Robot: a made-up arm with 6 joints. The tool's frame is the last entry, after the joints.
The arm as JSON. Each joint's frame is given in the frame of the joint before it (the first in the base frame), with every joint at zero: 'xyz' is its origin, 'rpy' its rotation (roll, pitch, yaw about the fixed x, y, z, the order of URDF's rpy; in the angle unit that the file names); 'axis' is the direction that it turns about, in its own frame. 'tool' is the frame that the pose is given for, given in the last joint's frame.
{
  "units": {
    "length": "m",
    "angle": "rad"
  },
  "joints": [
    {
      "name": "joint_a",
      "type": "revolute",
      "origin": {
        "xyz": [
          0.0,
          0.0,
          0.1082
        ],
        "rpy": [
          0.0,
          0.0,
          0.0
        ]
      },
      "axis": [
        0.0,
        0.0,
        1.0
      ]
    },
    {
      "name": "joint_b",
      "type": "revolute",
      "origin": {
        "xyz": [
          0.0,
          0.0,
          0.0
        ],
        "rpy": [
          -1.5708,
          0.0,
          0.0
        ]
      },
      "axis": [
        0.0,
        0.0,
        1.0
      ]
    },
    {
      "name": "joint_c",
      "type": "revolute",
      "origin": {
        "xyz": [
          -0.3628,
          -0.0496,
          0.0
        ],
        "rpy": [
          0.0,
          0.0,
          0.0
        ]
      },
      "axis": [
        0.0,
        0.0,
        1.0
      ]
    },
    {
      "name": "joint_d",
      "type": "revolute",
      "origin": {
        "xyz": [
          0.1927,
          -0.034,
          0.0
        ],
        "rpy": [
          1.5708,
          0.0,
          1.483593
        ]
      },
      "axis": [
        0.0,
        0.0,
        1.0
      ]
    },
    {
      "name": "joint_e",
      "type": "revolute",
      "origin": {
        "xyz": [
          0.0,
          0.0,
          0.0
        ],
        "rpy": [
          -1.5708,
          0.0,
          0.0
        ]
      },
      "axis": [
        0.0,
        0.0,
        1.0
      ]
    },
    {
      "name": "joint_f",
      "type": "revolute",
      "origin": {
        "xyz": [
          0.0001,
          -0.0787,
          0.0
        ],
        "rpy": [
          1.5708,
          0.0,
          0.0
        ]
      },
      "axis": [
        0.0,
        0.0,
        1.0
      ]
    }
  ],
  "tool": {
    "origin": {
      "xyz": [
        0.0,
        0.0,
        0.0
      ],
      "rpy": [
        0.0,
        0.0,
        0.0
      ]
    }
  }
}
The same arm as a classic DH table. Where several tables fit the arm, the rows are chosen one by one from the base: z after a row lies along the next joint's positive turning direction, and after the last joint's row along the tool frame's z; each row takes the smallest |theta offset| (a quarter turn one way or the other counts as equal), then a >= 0, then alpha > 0; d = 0 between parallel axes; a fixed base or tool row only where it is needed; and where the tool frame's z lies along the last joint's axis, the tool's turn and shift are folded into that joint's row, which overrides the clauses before.
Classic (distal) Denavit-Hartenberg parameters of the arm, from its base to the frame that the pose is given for. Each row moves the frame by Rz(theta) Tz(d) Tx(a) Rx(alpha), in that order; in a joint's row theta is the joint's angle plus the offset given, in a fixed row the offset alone. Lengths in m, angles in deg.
joint_a: d 0.1082  theta_offset 0  a 0  alpha -90
joint_b: d 0  theta_offset 7.78  a -0.3662  alpha 0
joint_c: d 0  theta_offset 77.22  a -0.0171  alpha 90
joint_d: d 0.1949  theta_offset 0  a 0  alpha -90
joint_e: d 0  theta_offset 0  a 0.0001  alpha 90
joint_f: d 0.0787  theta_offset 0  a 0  alpha 0

